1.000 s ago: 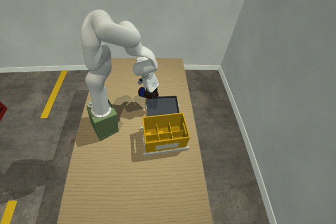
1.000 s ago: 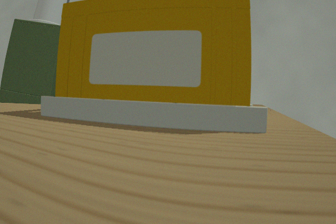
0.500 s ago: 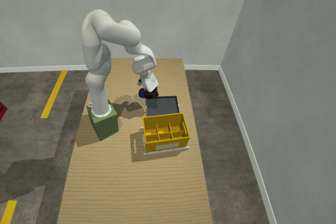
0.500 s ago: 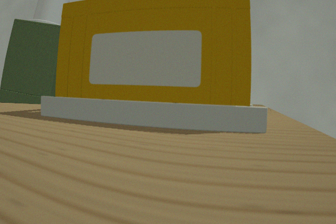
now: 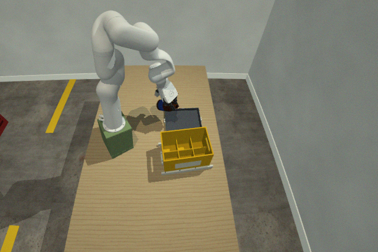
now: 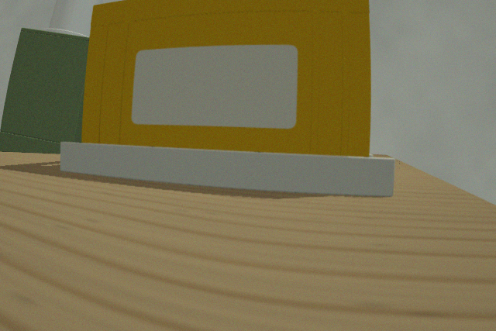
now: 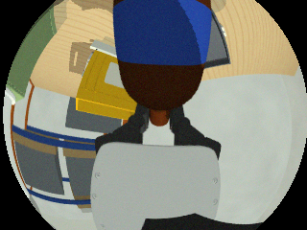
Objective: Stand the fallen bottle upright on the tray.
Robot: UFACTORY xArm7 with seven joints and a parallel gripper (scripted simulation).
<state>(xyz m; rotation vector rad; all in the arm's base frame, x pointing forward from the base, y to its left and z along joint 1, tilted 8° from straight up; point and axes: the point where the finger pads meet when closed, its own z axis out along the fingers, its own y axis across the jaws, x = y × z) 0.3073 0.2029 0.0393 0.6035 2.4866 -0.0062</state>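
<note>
My hand is 4 cm past the bottle, 3 cm above it and 2 cm to the right of it. Also, from my hand: dark grey tray (20 cm below, 6 cm ahead, 5 cm to the left); crate (22 cm to the right, 12 cm below, 11 cm ahead).
</note>
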